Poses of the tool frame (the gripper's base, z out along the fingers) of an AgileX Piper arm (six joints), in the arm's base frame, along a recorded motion.
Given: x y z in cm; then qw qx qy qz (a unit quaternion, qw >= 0).
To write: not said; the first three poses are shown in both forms.
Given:
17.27 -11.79 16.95 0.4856 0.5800 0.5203 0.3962
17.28 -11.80 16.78 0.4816 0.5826 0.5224 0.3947
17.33 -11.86 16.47 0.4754 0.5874 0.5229 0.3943
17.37 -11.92 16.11 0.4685 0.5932 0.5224 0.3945
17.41 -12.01 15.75 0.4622 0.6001 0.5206 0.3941
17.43 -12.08 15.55 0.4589 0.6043 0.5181 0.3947
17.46 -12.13 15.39 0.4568 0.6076 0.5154 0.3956
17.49 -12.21 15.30 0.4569 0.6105 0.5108 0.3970
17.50 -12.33 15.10 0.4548 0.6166 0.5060 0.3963
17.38 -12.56 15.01 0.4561 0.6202 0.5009 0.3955
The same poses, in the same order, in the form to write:
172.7 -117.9 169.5 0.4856 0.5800 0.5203 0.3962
172.8 -118.0 167.8 0.4816 0.5826 0.5224 0.3947
173.3 -118.6 164.7 0.4754 0.5874 0.5229 0.3943
173.7 -119.2 161.1 0.4685 0.5932 0.5224 0.3945
174.1 -120.1 157.5 0.4622 0.6001 0.5206 0.3941
174.3 -120.8 155.5 0.4589 0.6043 0.5181 0.3947
174.6 -121.3 153.9 0.4568 0.6076 0.5154 0.3956
174.9 -122.1 153.0 0.4569 0.6105 0.5108 0.3970
175.0 -123.3 151.0 0.4548 0.6166 0.5060 0.3963
173.8 -125.6 150.1 0.4561 0.6202 0.5009 0.3955

